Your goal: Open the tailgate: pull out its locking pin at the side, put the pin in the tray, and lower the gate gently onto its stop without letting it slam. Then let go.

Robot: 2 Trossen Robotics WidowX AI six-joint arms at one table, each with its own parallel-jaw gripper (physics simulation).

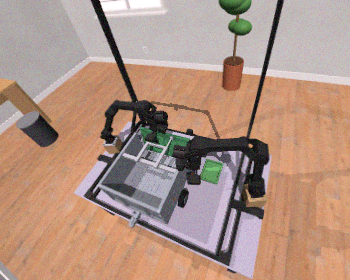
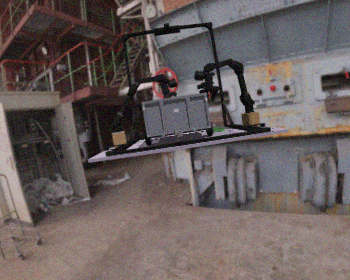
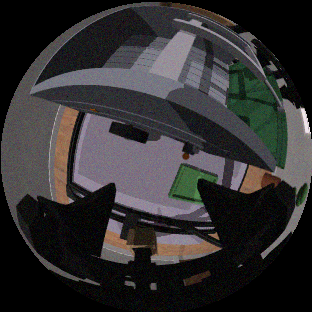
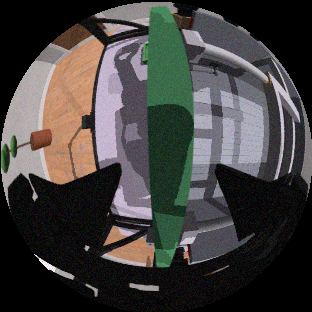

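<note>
The green tailgate stands upright at the far end of the grey trailer. The locking pin's orange knob shows beside the trailer's side near the gate; its shaft cannot be made out. The green tray lies beside the trailer. My left gripper is open and empty, above the trailer's side, near the tray. My right gripper is open and empty above the gate, whose top edge shows between its fingertips; the remaining gap is unclear.
White rails cross the trailer bed near the gate. A black wheel stands at the trailer's side, and a hitch sticks out in front. A black frame surrounds the trailer, with tall posts rising at its far side.
</note>
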